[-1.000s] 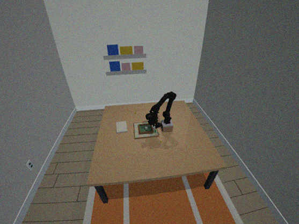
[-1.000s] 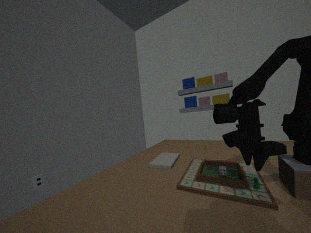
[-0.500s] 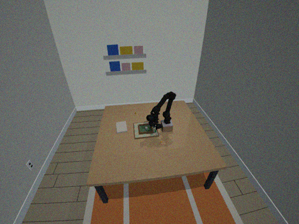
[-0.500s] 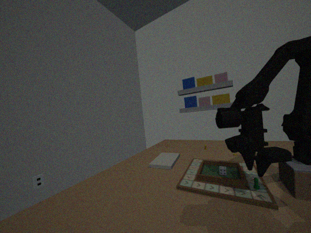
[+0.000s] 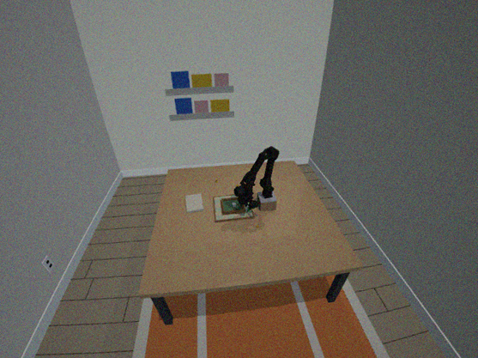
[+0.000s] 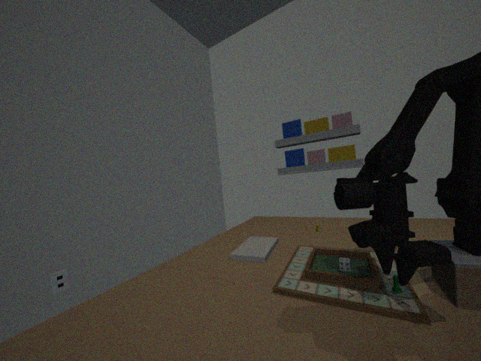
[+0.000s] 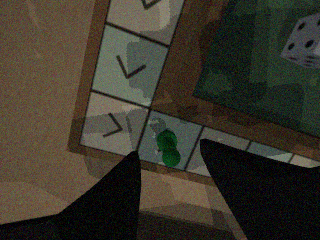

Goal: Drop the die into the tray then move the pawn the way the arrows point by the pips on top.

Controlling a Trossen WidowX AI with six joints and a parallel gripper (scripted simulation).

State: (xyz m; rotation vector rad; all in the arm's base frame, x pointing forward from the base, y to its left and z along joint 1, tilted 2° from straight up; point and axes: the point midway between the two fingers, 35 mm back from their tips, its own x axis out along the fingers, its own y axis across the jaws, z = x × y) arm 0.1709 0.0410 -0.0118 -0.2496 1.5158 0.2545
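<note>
Right now my gripper tip is 10 mm above the green pawn. Also, from my gripper tip: green tray floor: 100 mm ahead, 90 mm to the right, 30 mm below; then white die: 80 mm ahead, 90 mm to the right, 10 mm below; then purple pawn: 150 mm behind, 370 mm to the right, 20 mm below.
</note>
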